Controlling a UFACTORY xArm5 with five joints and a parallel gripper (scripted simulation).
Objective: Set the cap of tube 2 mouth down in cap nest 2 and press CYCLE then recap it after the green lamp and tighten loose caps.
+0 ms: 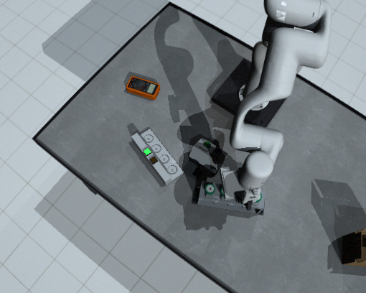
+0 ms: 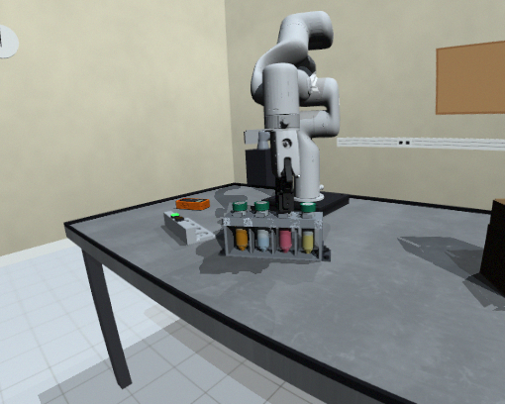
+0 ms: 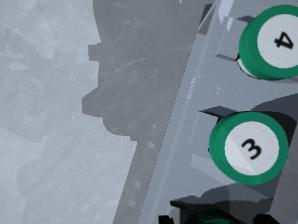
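Now: hand 10 mm above the tube 2's threaded neck. Also, from my hand: key housing 80 mm behind, 180 mm to the right, 80 mm below; then green key 100 mm behind, 200 mm to the right, 60 mm below; then blue key 100 mm behind, 160 mm to the right, 60 mm below.
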